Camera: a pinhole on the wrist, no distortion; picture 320 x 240 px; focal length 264.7 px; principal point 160.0 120.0 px. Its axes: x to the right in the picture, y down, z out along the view. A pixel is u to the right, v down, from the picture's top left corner.
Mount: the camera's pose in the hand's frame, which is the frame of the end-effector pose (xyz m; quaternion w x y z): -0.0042 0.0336 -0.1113 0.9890 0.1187 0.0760 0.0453
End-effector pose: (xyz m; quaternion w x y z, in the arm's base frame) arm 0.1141 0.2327 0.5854 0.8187 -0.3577 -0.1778 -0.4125
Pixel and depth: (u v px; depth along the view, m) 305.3 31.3 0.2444
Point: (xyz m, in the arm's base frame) 0.1479 0.1649 0.7828
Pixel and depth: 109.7 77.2 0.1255
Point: 0.0967 0.2346 0.5946
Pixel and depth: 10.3 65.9 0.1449
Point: 0.0492 0.2739 0.5886
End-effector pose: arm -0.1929 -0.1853 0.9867 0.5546 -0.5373 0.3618 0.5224
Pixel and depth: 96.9 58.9 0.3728
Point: -0.0963 0.0597 1.0810
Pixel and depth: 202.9 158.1 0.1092
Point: -0.2114 -0.1878 0.9517
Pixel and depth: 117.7 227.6 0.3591
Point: -0.3238 0.0711 1.0251
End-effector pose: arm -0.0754 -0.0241 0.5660 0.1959 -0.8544 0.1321 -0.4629
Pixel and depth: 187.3 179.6 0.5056
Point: 0.3201 -0.0197 0.4443
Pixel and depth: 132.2 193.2 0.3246
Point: 0.1182 -0.0172 0.4402
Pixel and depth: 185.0 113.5 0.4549
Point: 0.2552 0.0653 0.5270
